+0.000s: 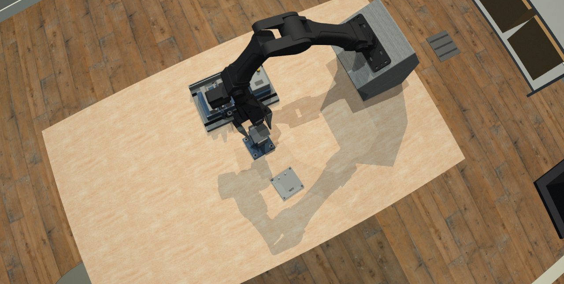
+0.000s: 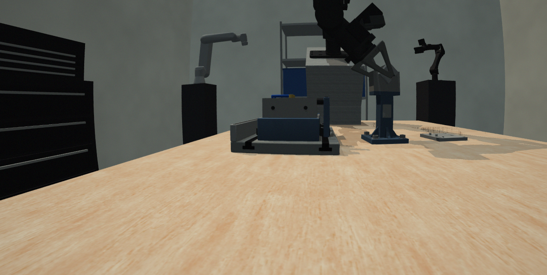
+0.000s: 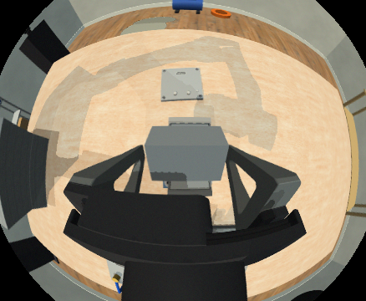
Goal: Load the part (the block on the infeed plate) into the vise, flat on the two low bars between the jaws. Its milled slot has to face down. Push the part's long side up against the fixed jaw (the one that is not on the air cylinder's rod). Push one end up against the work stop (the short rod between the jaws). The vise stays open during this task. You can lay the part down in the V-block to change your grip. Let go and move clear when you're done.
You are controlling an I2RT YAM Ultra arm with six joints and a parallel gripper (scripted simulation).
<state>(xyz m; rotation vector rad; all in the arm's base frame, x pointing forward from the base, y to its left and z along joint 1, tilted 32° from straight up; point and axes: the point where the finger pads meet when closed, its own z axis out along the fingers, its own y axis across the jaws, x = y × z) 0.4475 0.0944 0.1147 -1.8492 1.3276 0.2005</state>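
The part is 1 cm to the left of my hand. The rest, counted from my hand: work stop rod 16 cm to the right, 8 cm ahead, 6 cm below; then air cylinder 21 cm to the right, 8 cm below, 8 cm behind; then infeed plate 18 cm to the left, 15 cm below, 3 cm behind.
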